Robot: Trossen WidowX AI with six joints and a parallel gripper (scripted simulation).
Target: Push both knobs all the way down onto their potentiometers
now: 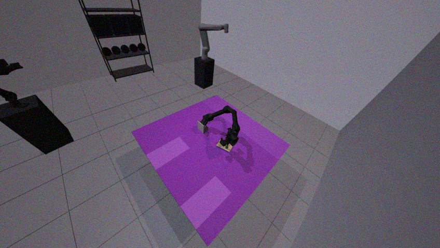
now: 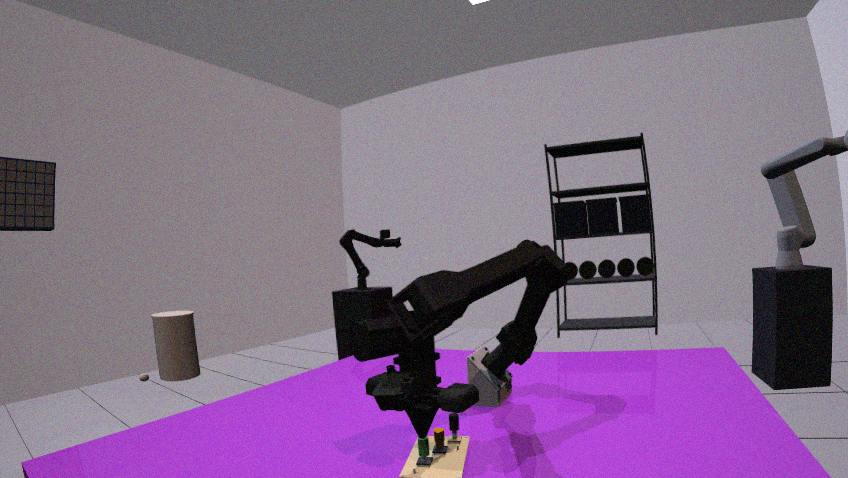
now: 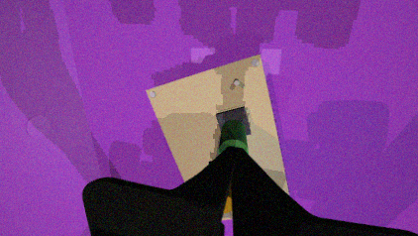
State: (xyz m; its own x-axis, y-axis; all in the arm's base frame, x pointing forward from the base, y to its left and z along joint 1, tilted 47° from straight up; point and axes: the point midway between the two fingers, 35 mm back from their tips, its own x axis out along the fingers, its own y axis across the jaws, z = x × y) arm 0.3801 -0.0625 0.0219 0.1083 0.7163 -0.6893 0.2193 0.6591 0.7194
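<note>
Now: the green knob 20 mm below my gripper tip. The rest, counted from my gripper tip: orange knob (40 mm behind, 10 mm to the left, 20 mm below).
</note>
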